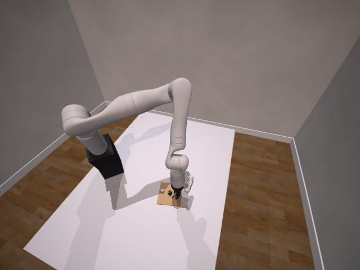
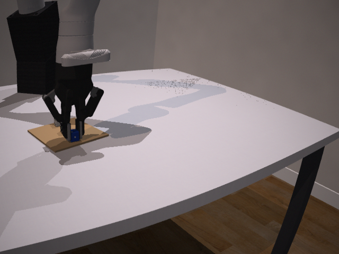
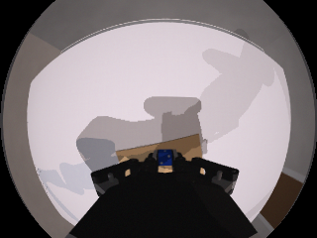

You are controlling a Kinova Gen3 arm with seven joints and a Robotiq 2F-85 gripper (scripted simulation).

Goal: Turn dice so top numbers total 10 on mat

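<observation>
Now: hand 1 cm above the blue die. Round my hand: white die: 10 cm behind, 1 cm below; then tan mat: 5 cm behind, 2 cm below; then black die: 5 cm behind, 1 cm below.
</observation>
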